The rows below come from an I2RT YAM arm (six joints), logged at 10 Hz.
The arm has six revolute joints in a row. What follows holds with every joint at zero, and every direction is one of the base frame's. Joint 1 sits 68 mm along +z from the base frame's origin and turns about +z. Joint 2 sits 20 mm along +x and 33.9 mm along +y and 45.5 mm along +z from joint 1 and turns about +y. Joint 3 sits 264 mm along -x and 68.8 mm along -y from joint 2 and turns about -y. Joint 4 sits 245 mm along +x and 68.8 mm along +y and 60 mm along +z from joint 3 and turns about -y. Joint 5 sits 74 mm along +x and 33.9 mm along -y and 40.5 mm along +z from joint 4 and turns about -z. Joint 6 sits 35.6 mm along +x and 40.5 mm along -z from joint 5 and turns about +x. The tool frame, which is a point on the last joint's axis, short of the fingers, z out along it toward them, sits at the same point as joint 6; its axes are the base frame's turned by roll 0, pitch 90 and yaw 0 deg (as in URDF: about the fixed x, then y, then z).
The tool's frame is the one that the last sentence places.
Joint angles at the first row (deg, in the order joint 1, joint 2, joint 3, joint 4, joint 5, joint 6):
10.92, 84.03, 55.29, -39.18, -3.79, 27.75
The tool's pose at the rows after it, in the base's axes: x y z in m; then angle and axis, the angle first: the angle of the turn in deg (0 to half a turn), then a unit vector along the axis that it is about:
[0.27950, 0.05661, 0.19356, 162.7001, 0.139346, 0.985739, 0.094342]
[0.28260, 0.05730, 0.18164, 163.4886, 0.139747, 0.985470, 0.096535]
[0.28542, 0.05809, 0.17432, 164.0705, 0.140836, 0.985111, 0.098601]
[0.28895, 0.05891, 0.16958, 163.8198, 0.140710, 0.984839, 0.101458]
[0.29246, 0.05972, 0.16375, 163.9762, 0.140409, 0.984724, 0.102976]
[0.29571, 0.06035, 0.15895, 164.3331, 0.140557, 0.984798, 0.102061]
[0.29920, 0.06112, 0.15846, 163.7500, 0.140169, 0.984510, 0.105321]
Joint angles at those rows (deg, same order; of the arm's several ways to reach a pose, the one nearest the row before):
10.90, 87.59, 55.16, -37.65, -4.45, 27.77
10.85, 89.47, 54.19, -35.46, -4.95, 27.83
10.85, 90.91, 53.91, -34.20, -5.34, 28.01
10.85, 92.03, 53.82, -32.64, -5.56, 28.05
10.85, 93.40, 53.82, -31.35, -5.78, 28.05
10.85, 94.72, 54.09, -30.68, -5.80, 28.05
10.85, 95.31, 54.50, -29.82, -5.96, 28.08

